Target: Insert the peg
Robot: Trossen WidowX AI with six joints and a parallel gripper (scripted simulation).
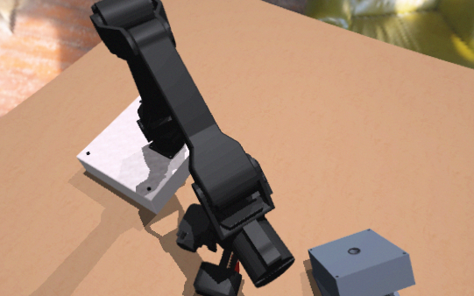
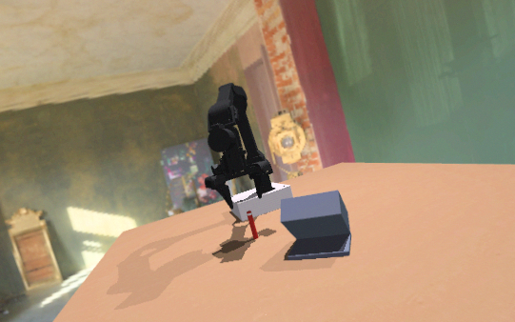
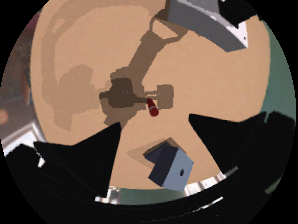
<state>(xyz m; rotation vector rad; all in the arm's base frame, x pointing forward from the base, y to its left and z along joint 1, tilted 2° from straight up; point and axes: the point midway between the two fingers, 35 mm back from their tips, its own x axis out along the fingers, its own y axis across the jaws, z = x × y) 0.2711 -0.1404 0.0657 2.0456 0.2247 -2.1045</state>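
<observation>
The red round peg lies 50 mm below my gripper tip. The rest, counted from my gripper tip: grey panel block 190 mm ahead, 110 mm to the left, 40 mm below.
</observation>
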